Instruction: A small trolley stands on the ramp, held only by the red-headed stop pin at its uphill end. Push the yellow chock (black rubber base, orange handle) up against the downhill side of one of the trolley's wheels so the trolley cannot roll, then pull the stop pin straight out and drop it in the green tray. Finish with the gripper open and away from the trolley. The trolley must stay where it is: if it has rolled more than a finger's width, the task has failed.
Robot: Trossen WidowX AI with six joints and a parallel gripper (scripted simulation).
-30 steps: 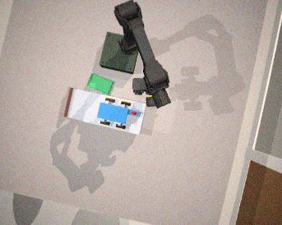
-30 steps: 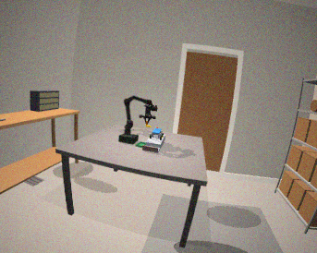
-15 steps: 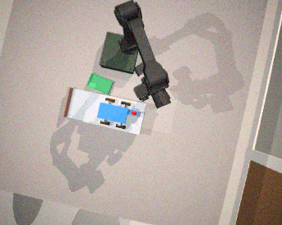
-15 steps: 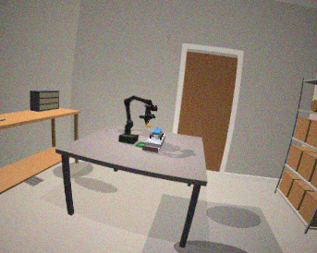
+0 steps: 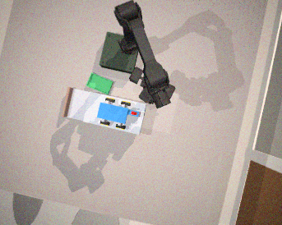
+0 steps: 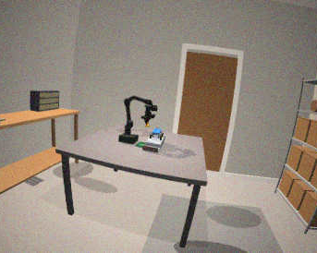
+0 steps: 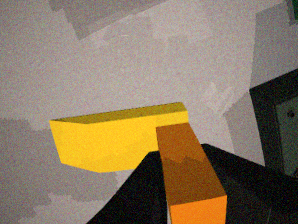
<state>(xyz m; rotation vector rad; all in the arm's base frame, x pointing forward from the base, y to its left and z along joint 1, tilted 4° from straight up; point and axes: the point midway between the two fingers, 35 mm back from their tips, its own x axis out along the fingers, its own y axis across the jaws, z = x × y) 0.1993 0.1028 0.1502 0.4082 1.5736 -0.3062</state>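
Right now my gripper tip is 12 cm short of the red-headed stop pin, 7 cm to the left of it and 5 cm above it. From my gripper tip the other things lie so: blue trolley 13 cm ahead, 16 cm to the right, 6 cm below; then yellow chock 1 cm ahead, 2 cm to the left, 1 cm below; then green tray 2 cm behind, 26 cm to the right, 18 cm below.
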